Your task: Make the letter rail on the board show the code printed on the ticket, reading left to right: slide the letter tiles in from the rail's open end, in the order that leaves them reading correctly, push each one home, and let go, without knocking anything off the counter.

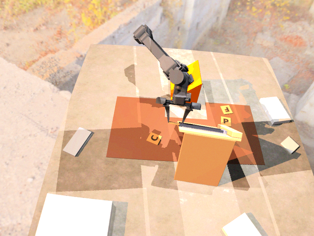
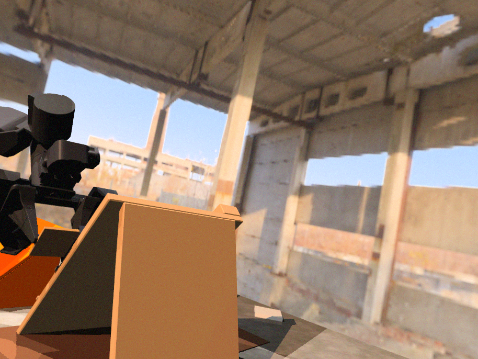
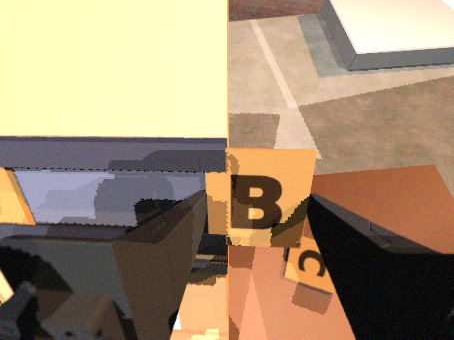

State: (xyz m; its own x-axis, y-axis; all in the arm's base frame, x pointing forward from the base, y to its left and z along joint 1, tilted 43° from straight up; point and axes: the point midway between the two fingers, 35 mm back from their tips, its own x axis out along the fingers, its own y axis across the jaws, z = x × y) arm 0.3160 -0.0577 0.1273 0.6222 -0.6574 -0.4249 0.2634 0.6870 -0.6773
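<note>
Now: the white ticket 11 cm to the left of my gripper tip, 7 cm below it and 3 cm behind it. The rest, counted from my gripper tip: orange mat: 18 cm below, 13 cm behind, 11 cm to the left; grey slab: 45 cm to the right, 18 cm below, 6 cm behind.
</note>
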